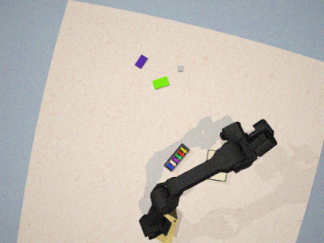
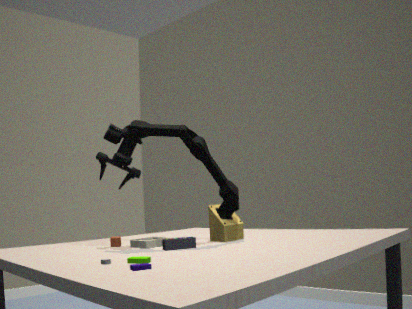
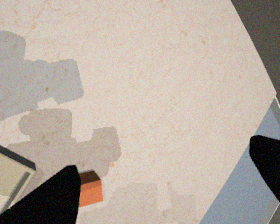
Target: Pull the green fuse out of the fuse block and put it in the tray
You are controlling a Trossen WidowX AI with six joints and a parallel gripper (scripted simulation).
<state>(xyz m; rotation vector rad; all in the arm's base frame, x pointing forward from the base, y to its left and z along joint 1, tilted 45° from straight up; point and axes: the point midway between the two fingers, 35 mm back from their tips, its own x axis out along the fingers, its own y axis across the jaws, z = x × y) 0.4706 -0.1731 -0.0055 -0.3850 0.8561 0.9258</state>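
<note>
Right now my gripper tip is 19 cm past the green fuse, 17 cm to the right of it and 23 cm above it. The rest, counted from my gripper tip: red fuse 17 cm behind, 17 cm to the left, 23 cm below; then yellow fuse 16 cm behind, 16 cm to the left, 23 cm below; then cream tray 17 cm behind, 26 cm below.
</note>
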